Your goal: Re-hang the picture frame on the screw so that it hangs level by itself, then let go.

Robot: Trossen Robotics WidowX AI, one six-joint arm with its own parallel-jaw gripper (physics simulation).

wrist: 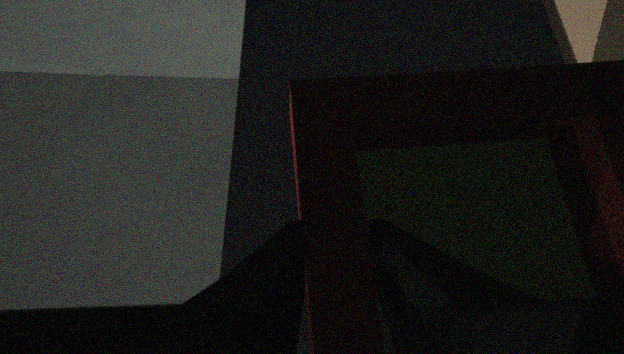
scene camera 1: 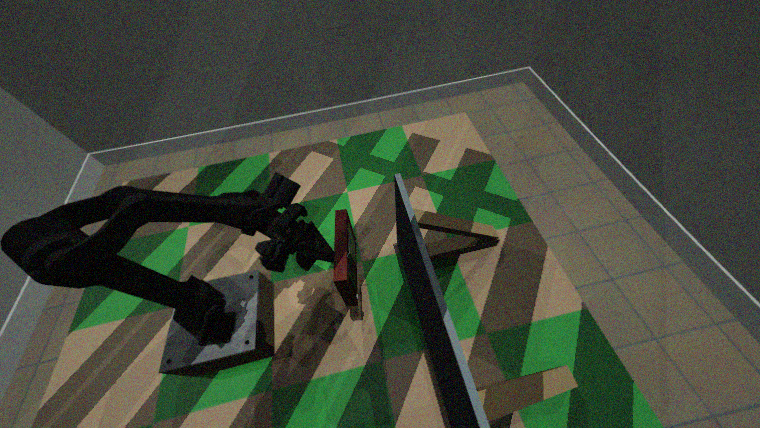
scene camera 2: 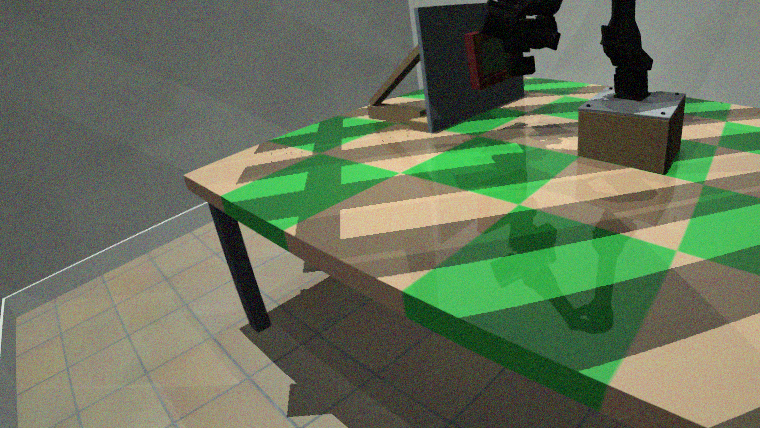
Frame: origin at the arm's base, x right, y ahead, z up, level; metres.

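Seen in the pictures: gripper, fingertip midpoint: (wrist: 336, 233) (scene camera 1: 335, 258); arm's base, link origin: (scene camera 1: 218, 328) (scene camera 2: 632, 95).
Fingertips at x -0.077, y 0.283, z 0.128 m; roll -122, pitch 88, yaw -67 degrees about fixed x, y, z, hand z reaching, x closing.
Observation:
Pixels of each thing's middle, then the offset from my fingertips to it. "spot": a spot on its surface instead.
- red picture frame, body centre: (wrist: 496, 314) (scene camera 1: 347, 257) (scene camera 2: 495, 54) dy +0.016, dx -0.025, dz -0.055 m
- slanted wooden strut, surface spot: (scene camera 2: 396, 77) spot: dy +0.281, dx -0.118, dz -0.115 m
- wooden foot, surface spot: (scene camera 1: 521, 393) spot: dy +0.303, dx +0.249, dz -0.072 m
The red picture frame (scene camera 1: 341, 239) (scene camera 2: 471, 61) (wrist: 332, 190) is held upright off the table, in front of the dark upright board (scene camera 1: 433, 329) (scene camera 2: 446, 79) (wrist: 260, 150). In scene camera 1 a gap shows between frame and board. My gripper (scene camera 1: 332, 257) (wrist: 336, 233) is shut on one side bar of the frame, with one finger on each side of the bar in the wrist view. In the wrist view the frame's top bar runs nearly level, and its green inner panel (wrist: 460, 210) is dim. The screw cannot be made out; the frame and the dark light may hide it.
Behind the board are a slanted wooden strut (scene camera 2: 396, 77) and a wooden foot (scene camera 1: 521, 393). The arm's base block (scene camera 1: 241, 297) (scene camera 2: 622, 138) stands on the green and tan checkered table, on the frame's side of the board. Shadows cross the tabletop.

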